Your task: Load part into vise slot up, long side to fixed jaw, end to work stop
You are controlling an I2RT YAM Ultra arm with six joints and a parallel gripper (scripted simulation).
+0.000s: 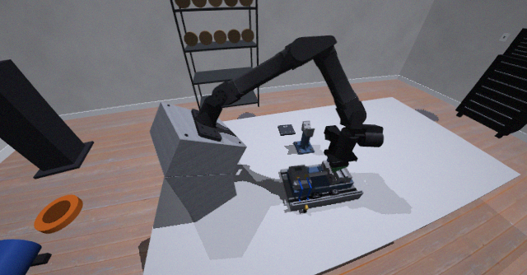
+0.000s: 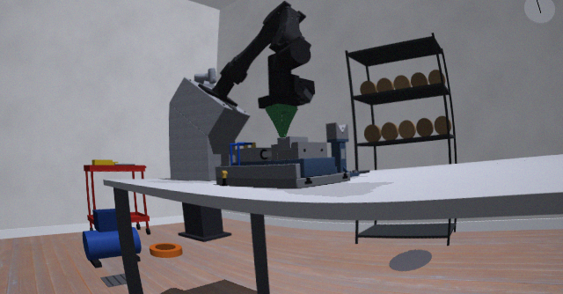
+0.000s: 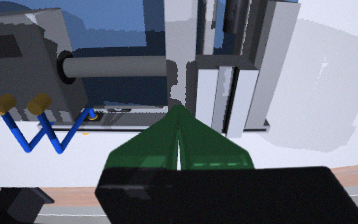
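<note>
Right now my hand is 30 mm short of the part, 10 mm to the left of it and 20 mm above it. From my hand the other things lie so: cylinder rod 50 mm behind, 30 mm to the left, 40 mm below; then fixed jaw 70 mm ahead, 40 mm below; then moving jaw 10 mm ahead, 20 mm to the left, 40 mm below.
</note>
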